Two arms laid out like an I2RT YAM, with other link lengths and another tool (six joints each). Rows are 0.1 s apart.
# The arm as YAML. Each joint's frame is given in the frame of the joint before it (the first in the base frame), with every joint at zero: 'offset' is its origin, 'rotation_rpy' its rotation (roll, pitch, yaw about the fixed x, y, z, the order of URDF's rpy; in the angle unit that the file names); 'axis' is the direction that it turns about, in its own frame. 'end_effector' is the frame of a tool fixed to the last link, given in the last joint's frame.
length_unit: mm
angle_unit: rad
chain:
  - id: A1
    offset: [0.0, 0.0, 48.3]
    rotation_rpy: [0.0, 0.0, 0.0]
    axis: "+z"
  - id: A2
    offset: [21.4, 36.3, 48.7]
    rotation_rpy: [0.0, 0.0, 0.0]
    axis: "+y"
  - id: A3
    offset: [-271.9, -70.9, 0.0]
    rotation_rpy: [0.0, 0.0, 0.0]
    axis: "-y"
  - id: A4
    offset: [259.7, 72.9, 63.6]
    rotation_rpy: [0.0, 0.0, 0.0]
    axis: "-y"
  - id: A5
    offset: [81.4, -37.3, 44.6]
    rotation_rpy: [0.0, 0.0, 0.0]
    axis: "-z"
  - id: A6
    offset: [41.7, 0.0, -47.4]
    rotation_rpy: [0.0, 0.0, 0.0]
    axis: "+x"
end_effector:
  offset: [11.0, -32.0, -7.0]
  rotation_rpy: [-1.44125, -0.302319, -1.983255]
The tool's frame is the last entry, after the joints.
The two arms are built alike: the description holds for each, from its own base.
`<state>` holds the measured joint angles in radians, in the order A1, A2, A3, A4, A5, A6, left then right.
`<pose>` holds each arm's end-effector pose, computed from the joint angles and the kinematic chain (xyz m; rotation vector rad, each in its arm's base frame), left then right.
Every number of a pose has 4 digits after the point. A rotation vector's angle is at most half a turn.
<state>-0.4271 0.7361 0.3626 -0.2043 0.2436 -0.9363 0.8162 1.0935 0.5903 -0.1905 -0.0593 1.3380</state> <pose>0.1684 -0.1158 0.1906 1.9186 -0.9303 1.7055 0.1584 0.1736 0.1560 -1.5841 2.0404 -0.0940</pose>
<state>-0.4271 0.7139 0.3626 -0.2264 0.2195 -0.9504 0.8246 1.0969 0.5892 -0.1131 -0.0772 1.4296</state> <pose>0.1669 -0.1135 0.1918 1.9434 -0.9099 1.7182 0.1597 0.1838 0.1616 -1.4913 2.0492 0.0135</pose>
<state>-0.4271 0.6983 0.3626 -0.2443 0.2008 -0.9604 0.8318 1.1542 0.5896 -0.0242 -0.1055 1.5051</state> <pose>0.1658 -0.1118 0.1923 1.9642 -0.8952 1.7258 0.1641 0.1970 0.1571 -1.4459 2.0679 0.1115</pose>
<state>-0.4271 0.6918 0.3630 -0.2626 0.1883 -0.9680 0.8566 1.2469 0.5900 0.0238 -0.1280 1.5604</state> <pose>0.1651 -0.1107 0.1913 1.9871 -0.8853 1.7201 0.1633 0.2102 0.1398 -1.4747 2.1208 0.1749</pose>
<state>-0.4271 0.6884 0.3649 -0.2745 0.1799 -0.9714 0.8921 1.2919 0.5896 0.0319 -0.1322 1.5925</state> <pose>0.1648 -0.1100 0.1911 2.0010 -0.8808 1.7177 0.1563 0.2186 0.1296 -1.5139 2.1502 0.2051</pose>
